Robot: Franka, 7 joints.
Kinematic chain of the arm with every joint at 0, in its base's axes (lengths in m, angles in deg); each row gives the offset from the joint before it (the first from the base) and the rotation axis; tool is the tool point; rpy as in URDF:
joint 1: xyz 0 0 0.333 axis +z
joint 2: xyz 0 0 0 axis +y
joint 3: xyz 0 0 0.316 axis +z
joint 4: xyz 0.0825 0 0 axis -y
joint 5: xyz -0.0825 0 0.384 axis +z
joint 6: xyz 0 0 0 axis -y
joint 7: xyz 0.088 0 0 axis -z
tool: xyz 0 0 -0.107 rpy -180 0 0
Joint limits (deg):
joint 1: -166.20..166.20
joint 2: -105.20..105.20
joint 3: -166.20..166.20
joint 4: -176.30..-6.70
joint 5: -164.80..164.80
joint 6: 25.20..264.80
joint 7: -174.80..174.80
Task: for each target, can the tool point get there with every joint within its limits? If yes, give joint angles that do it. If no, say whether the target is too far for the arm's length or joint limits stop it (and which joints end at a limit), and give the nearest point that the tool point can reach.
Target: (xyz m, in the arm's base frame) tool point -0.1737 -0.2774 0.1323
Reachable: yes | joints -67.08 28.34 -43.87 -144.65 -9.14 105.56 111.36
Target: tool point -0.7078 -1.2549 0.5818
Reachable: no: too far | nearest point -0.4153 -0.7363 0.4790 | short by 0.604 m
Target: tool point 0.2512 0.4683 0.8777
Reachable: yes | joints 82.44 74.23 -140.48 -68.31 51.62 212.14 50.31
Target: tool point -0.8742 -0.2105 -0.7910
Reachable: no: too far | nearest point -0.5539 -0.1339 -0.2769 | short by 0.611 m
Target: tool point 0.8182 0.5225 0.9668
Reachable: no: too far | nearest point 0.6054 0.3866 0.8020 | short by 0.301 m
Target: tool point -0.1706 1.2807 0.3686
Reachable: no: too far | nearest point -0.1132 0.8501 0.3566 | short by 0.435 m
